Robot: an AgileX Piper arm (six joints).
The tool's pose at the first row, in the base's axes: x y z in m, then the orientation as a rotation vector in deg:
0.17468, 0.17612, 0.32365, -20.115, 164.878, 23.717
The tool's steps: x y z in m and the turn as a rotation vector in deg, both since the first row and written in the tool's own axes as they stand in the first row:
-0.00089, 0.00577, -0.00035, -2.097, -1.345, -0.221
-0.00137, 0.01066, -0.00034, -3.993, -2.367, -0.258
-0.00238, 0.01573, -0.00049, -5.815, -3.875, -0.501
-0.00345, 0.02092, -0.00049, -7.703, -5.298, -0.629
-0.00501, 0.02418, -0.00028, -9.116, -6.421, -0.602
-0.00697, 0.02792, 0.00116, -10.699, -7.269, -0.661
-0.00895, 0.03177, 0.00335, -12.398, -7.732, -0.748
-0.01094, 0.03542, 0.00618, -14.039, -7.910, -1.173
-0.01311, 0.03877, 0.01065, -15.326, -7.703, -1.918
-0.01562, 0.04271, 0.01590, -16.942, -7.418, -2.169
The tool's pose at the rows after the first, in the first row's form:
0.17395, 0.18157, 0.32563, -20.366, 163.255, 26.782
0.17312, 0.18623, 0.32696, -20.413, 161.978, 29.539
0.17272, 0.19112, 0.32861, -20.581, 160.141, 32.128
0.17237, 0.19617, 0.33016, -20.616, 158.369, 34.787
0.17303, 0.19959, 0.33115, -20.449, 156.995, 36.769
0.17416, 0.20391, 0.33121, -20.507, 155.803, 38.956
0.17541, 0.20855, 0.33059, -20.734, 154.920, 41.293
0.17683, 0.21321, 0.32933, -21.502, 154.200, 43.488
0.17879, 0.21811, 0.32649, -22.776, 153.827, 45.147
0.18105, 0.22387, 0.32316, -23.441, 153.552, 47.360

